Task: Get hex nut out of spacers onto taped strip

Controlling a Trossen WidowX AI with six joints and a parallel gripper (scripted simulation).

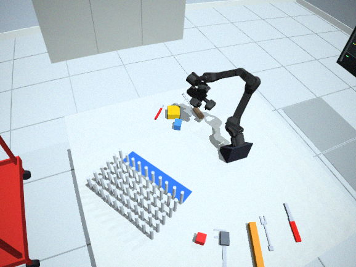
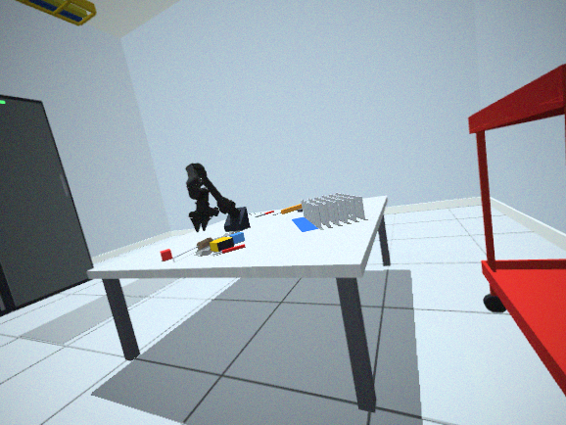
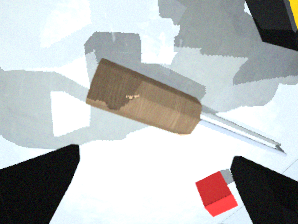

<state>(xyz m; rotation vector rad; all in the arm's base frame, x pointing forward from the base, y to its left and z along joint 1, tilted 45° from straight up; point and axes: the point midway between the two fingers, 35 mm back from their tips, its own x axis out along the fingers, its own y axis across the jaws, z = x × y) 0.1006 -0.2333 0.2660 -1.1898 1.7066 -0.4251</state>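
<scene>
My gripper tip is now 100 mm to the left of the metal rod, 70 mm above it and 30 mm short of it. The rest, counted from my gripper tip: fork tool 820 mm to the left, 80 mm below, 70 mm behind; then blue taped strip 390 mm to the left, 360 mm ahead, 80 mm below; then blue block 160 mm ahead, 80 mm to the left, 60 mm below.
</scene>
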